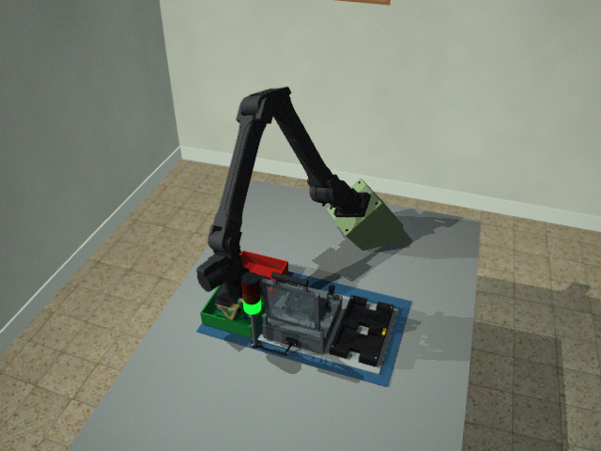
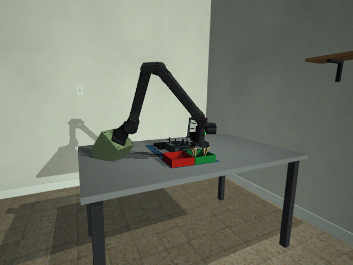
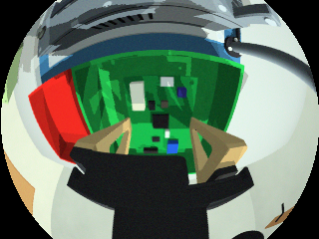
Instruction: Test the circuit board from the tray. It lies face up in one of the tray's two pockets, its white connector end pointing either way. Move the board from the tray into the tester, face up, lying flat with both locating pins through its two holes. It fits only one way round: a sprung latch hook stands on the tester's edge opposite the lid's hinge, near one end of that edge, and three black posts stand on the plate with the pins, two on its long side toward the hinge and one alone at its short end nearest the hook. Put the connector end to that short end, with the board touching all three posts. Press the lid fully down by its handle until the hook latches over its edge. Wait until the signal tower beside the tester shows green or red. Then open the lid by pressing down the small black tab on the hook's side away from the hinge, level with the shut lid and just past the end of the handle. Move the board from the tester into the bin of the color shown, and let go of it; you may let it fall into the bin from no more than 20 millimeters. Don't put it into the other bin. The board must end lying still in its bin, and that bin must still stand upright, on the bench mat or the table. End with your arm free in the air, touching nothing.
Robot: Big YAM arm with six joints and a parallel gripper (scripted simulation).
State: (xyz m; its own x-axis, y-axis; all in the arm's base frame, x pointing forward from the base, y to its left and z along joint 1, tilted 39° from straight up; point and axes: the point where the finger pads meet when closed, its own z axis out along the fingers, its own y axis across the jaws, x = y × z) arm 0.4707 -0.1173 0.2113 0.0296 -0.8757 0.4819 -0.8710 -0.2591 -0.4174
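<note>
The green circuit board is right at my hand. Also, from my hand: green bin 1 cm below; then tester plate 20 cm to the left, 5 cm behind, 5 cm above; then red bin 15 cm behind, 1 cm to the right, 1 cm below.
</note>
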